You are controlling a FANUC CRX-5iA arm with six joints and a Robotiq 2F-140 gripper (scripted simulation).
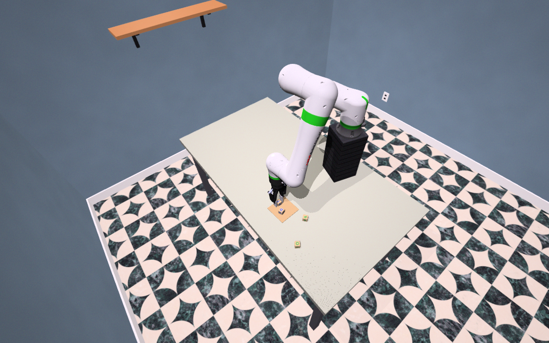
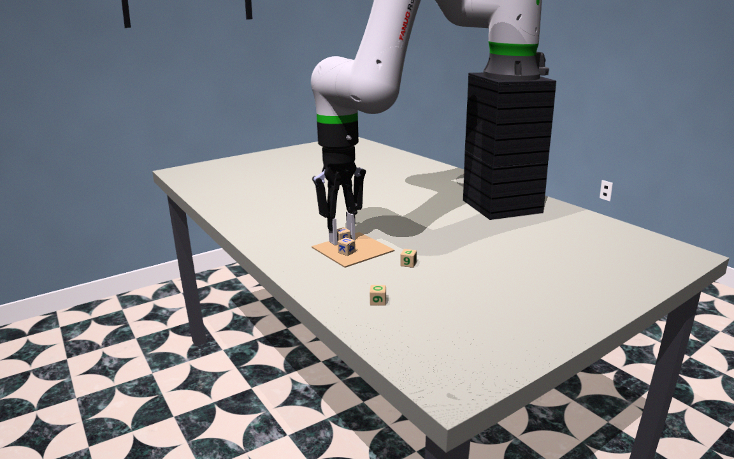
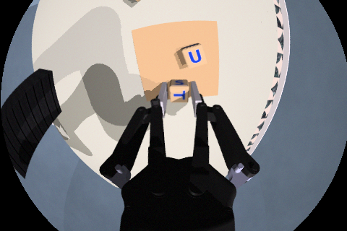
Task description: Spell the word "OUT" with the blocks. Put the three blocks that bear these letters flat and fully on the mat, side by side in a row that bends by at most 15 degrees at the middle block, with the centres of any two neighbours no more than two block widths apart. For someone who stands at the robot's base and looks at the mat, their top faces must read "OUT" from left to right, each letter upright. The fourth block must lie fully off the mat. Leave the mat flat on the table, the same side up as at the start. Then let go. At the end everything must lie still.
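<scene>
My hand is 10 mm short of the tan mat, 50 mm to the right of it and 40 mm above it. From my hand the other things lie so: wooden block 140 mm ahead, 270 mm to the left, 20 mm below.
</scene>
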